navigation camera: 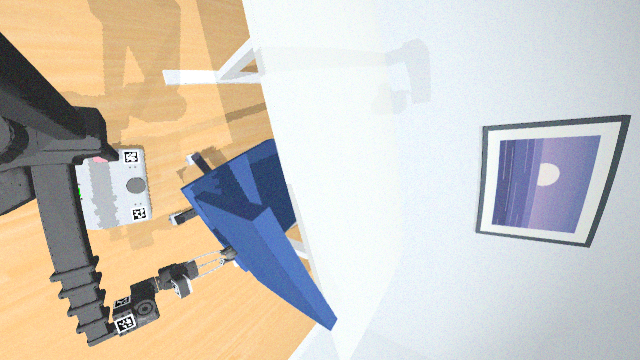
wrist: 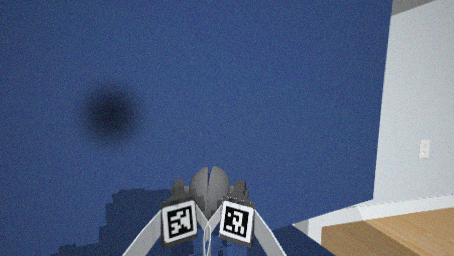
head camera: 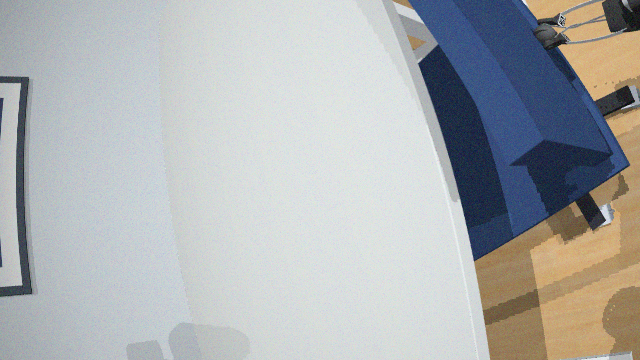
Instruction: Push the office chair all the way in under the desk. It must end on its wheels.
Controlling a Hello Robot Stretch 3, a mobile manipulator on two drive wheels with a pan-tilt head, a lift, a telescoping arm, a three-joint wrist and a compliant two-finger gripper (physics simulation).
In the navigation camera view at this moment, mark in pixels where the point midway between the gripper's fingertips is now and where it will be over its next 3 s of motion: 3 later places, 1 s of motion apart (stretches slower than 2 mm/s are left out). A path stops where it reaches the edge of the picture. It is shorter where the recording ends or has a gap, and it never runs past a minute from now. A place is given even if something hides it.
My gripper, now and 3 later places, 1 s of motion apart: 235, 251; 222, 257; 190, 270; 151, 284
